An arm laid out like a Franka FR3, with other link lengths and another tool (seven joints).
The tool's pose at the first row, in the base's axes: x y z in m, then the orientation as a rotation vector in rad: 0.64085, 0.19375, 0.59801, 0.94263, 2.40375, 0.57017
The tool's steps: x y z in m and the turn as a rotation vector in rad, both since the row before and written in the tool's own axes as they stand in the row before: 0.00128, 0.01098, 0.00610, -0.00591, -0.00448, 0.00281; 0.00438, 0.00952, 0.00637, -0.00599, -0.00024, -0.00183; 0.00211, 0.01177, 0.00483, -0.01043, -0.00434, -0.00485; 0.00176, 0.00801, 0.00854, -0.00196, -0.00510, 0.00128; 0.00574, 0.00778, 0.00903, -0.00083, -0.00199, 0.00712; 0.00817, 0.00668, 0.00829, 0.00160, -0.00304, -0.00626; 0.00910, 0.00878, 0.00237, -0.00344, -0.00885, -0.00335; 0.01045, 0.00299, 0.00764, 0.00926, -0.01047, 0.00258; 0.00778, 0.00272, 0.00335, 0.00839, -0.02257, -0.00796; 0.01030, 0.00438, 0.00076, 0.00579, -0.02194, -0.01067; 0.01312, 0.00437, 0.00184, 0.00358, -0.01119, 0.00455; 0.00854, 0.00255, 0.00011, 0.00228, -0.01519, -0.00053
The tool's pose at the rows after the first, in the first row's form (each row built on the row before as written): 0.64911, 0.20327, 0.59872, 0.94397, 2.39587, 0.57530; 0.65485, 0.21405, 0.59761, 0.93916, 2.39326, 0.58134; 0.66222, 0.22443, 0.59966, 0.92902, 2.38578, 0.58884; 0.67011, 0.23283, 0.59695, 0.93020, 2.37985, 0.58851; 0.67570, 0.24399, 0.59256, 0.93885, 2.37529, 0.59098; 0.67885, 0.25599, 0.58744, 0.93203, 2.37551, 0.58494; 0.67886, 0.26885, 0.58771, 0.92712, 2.36707, 0.58228; 0.67843, 0.27982, 0.58023, 0.93520, 2.36150, 0.56659; 0.67701, 0.28784, 0.57666, 0.93075, 2.34824, 0.54068; 0.67338, 0.29831, 0.57493, 0.92173, 2.33506, 0.51715; 0.66882, 0.31092, 0.57108, 0.92949, 2.32510, 0.50856; 0.66511, 0.31880, 0.56919, 0.93066, 2.31273, 0.49707
